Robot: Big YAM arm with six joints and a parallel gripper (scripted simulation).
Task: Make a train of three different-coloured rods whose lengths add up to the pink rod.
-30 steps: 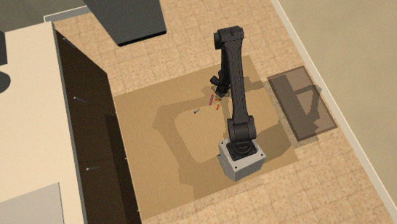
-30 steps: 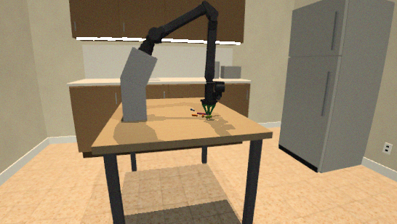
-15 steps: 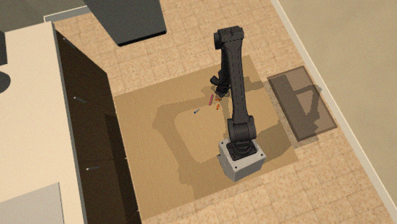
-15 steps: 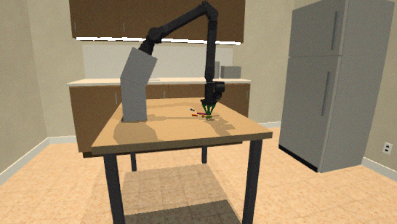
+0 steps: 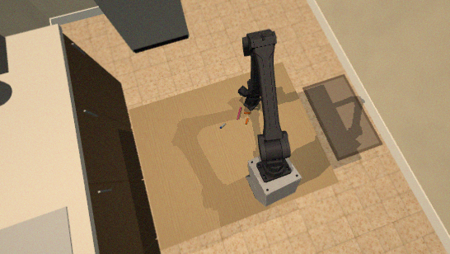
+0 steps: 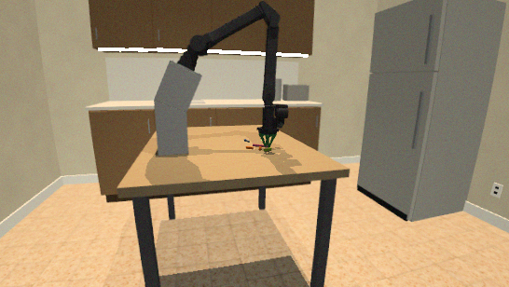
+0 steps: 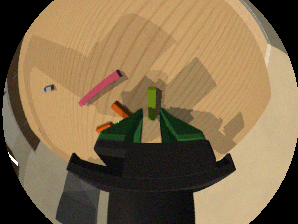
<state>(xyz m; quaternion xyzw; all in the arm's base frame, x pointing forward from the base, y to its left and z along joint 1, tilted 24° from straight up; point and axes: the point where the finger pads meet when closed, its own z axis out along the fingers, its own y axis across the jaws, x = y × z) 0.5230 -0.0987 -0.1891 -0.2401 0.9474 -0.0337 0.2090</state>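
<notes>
Right now my hand is 20 mm above the lime rod. Also, from my hand: grey rod 210 mm to the left, 60 mm behind, 20 mm below; blue rod 230 mm to the left, 70 mm behind, 20 mm below; pink rod 80 mm to the left, 20 mm below, 10 mm behind.
</notes>
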